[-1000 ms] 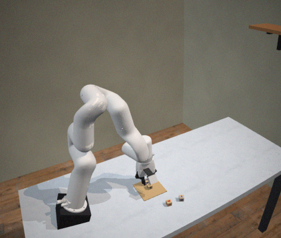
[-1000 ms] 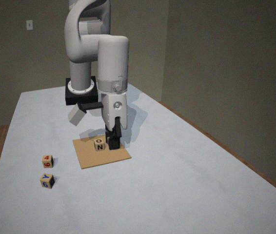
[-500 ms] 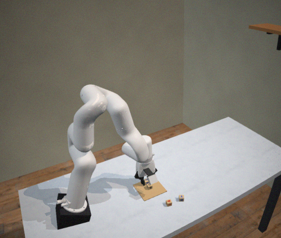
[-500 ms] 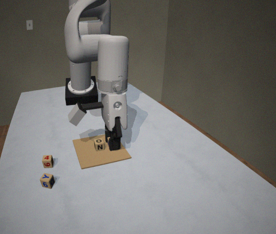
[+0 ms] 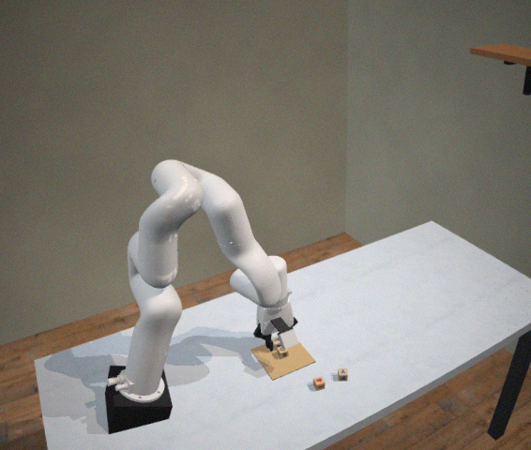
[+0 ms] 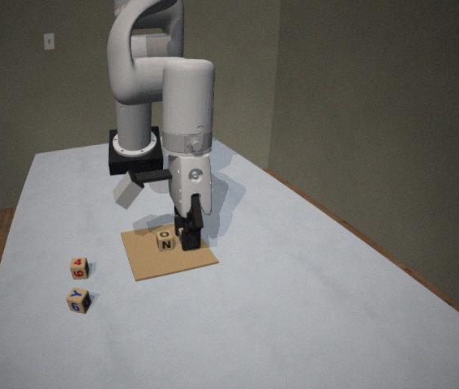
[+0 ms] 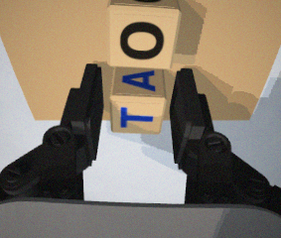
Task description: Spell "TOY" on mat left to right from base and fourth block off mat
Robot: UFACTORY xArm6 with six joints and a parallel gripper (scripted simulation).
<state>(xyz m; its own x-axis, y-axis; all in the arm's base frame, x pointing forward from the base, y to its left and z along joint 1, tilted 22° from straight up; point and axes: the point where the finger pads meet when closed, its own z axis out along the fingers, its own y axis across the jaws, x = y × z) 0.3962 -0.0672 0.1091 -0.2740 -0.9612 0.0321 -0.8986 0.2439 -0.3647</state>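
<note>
The tan mat lies 40 mm to the right of my hand, 20 mm below it and 10 mm behind it. Round my hand: Y block 220 mm to the right, 50 mm ahead, 10 mm below.
</note>
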